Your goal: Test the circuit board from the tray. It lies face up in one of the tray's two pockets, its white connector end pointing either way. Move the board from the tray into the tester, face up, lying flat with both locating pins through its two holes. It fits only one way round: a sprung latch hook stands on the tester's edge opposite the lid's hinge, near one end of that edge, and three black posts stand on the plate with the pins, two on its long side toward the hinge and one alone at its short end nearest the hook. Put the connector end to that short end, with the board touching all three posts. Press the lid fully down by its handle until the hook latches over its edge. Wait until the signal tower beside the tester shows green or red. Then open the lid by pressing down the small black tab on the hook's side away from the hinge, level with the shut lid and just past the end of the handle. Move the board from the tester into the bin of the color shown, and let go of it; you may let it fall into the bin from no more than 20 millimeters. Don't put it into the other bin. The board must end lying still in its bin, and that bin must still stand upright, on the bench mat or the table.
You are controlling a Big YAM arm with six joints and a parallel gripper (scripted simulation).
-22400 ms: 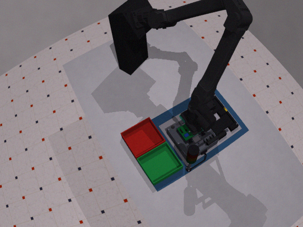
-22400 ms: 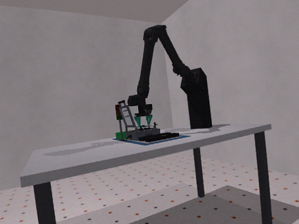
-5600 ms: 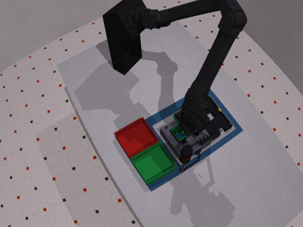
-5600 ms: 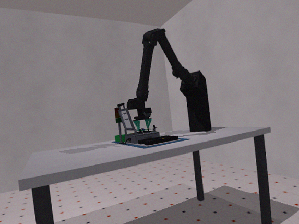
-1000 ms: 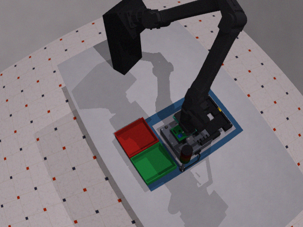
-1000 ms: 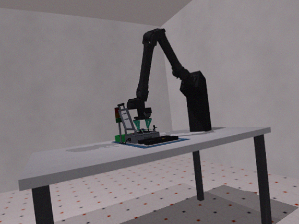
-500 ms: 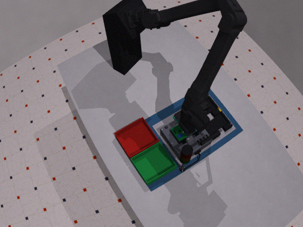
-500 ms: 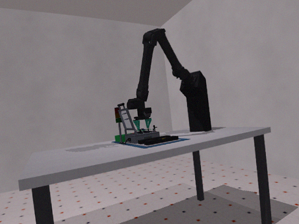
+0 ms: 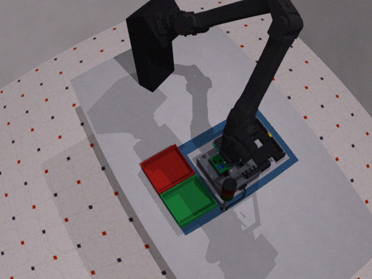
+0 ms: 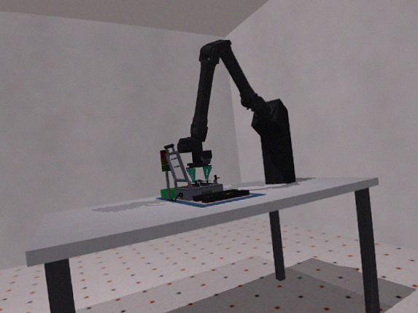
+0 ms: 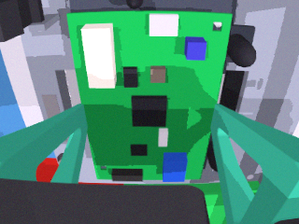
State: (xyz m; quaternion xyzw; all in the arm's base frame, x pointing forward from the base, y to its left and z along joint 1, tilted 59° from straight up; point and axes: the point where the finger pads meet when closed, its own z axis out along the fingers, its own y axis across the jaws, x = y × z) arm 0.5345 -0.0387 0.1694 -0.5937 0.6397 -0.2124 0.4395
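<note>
Right now the tester plate is 10 mm to the left of my hand, 10 mm below it and 10 mm ahead of it. From my hand the other things lie so: latch hook: 70 mm behind, 50 mm to the left; green circuit board: right at my hand; tester lid: 120 mm ahead, 100 mm above, 20 mm to the left.
</note>
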